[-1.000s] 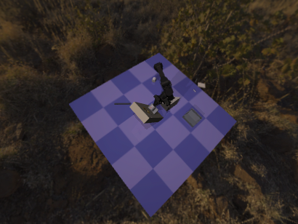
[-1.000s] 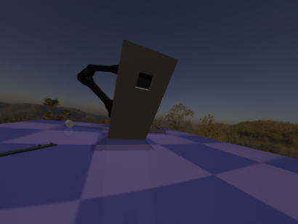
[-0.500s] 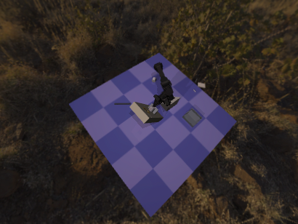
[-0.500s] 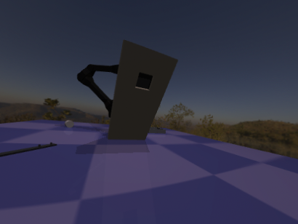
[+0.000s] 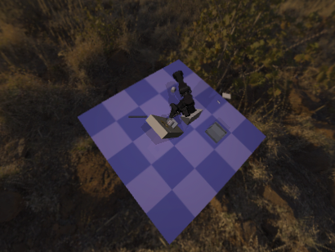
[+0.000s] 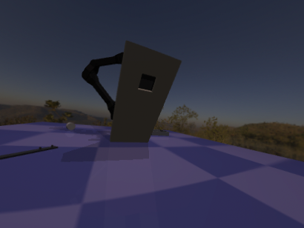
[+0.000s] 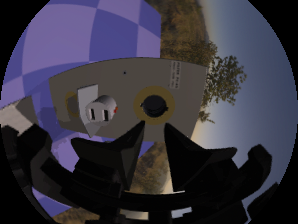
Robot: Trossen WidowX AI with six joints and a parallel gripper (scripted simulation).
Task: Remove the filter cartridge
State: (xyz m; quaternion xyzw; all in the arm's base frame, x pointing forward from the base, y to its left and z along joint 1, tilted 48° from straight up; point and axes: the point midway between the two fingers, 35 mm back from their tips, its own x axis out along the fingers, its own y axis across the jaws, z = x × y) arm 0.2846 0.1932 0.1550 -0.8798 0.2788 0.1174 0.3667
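Right now my gripper tip is 20 mm past the filter cartridge and 90 mm above it. The rest, counted from my gripper tip: tan service panel (20 mm ahead, 120 mm below); then pale block (810 mm behind, 40 mm to the left, 300 mm below); then grey tray (390 mm behind, 270 mm to the left, 300 mm below).
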